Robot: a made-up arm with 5 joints. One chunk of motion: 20 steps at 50 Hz.
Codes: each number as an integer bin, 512 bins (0 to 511) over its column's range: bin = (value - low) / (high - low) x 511, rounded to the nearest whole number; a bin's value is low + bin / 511 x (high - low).
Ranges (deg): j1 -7..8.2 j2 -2.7..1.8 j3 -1.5..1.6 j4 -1..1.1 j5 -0.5..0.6
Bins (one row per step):
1: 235 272 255 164 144
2: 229 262 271 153 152
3: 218 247 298 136 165
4: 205 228 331 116 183
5: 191 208 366 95 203
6: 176 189 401 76 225
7: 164 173 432 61 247
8: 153 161 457 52 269
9: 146 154 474 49 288
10: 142 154 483 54 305
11: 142 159 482 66 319
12: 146 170 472 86 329
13: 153 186 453 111 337
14: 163 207 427 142 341
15: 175 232 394 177 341
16: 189 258 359 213 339
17: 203 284 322 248 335
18: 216 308 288 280 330
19: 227 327 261 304 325
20: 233 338 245 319 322
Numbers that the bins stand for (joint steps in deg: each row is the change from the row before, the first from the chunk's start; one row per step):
1: -0.010 -0.305 0.047 -0.326 -0.190
2: -0.188 -0.393 0.144 -0.371 -0.173
3: -0.515 -0.525 0.308 -0.441 -0.145
4: -0.902 -0.692 0.508 -0.523 -0.106
5: -1.319 -0.868 0.720 -0.610 -0.063
6: -1.765 -1.036 0.933 -0.688 -0.016
7: -2.122 -1.177 1.121 -0.749 0.032
8: -2.449 -1.282 1.272 -0.786 0.079
9: -2.657 -1.344 1.376 -0.799 0.120
10: -2.776 -1.344 1.430 -0.778 0.157
11: -2.776 -1.300 1.424 -0.729 0.187
12: -2.657 -1.203 1.363 -0.647 0.208
13: -2.449 -1.062 1.248 -0.544 0.225
14: -2.151 -0.877 1.090 -0.416 0.234
15: -1.795 -0.657 0.890 -0.273 0.234
16: -1.378 -0.428 0.678 -0.125 0.230
17: -0.962 -0.199 0.453 0.019 0.221
18: -0.575 0.012 0.247 0.151 0.210
19: -0.248 0.180 0.083 0.249 0.200
20: -0.069 0.277 -0.014 0.311 0.193

